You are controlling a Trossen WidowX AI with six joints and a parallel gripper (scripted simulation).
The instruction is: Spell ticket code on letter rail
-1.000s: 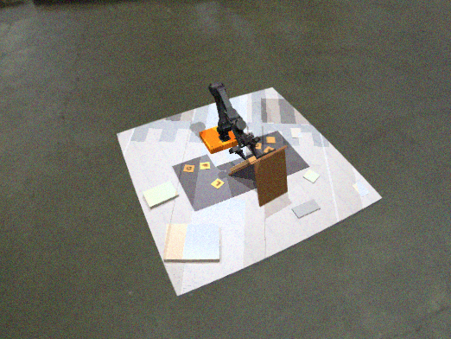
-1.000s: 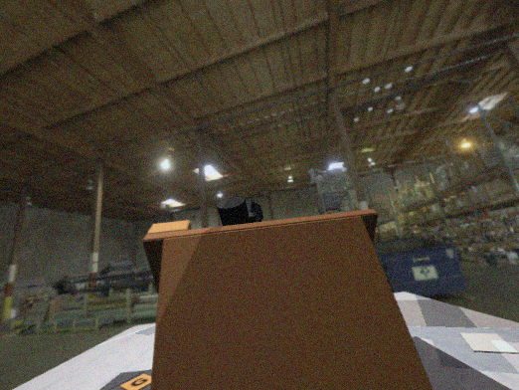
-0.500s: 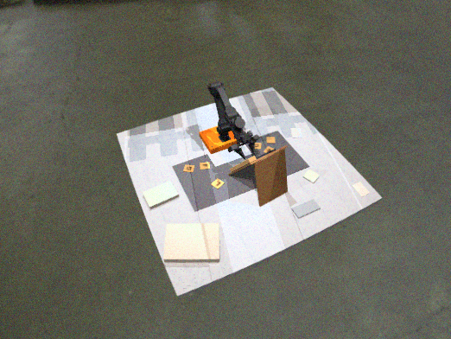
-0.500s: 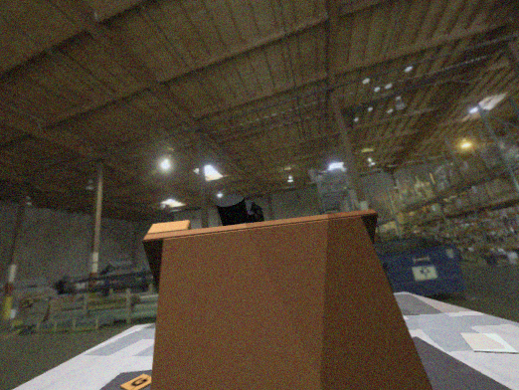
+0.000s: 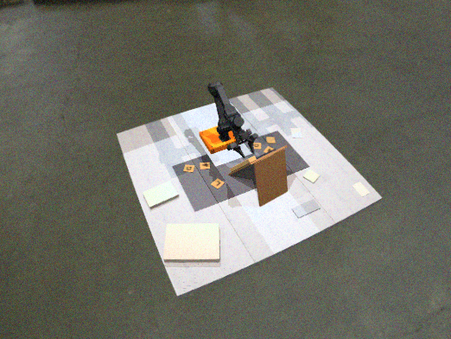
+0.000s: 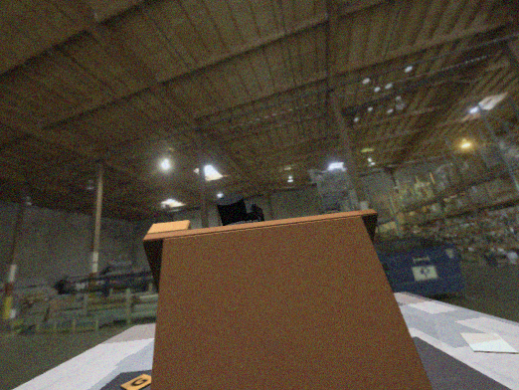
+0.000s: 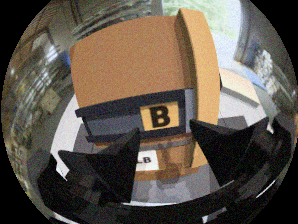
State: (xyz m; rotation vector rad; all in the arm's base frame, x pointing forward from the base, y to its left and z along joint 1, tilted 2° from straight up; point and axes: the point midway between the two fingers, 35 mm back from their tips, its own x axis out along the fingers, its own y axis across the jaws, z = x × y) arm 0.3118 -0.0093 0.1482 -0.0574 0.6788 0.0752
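Right now my gripper tip is 30 mm past the white ticket, 60 mm to the right of it and 100 mm above it. Also, from my gripper tip: dark mat (130 mm behind, 180 mm below); grey plate (360 mm ahead, 170 mm to the left, 180 mm below).
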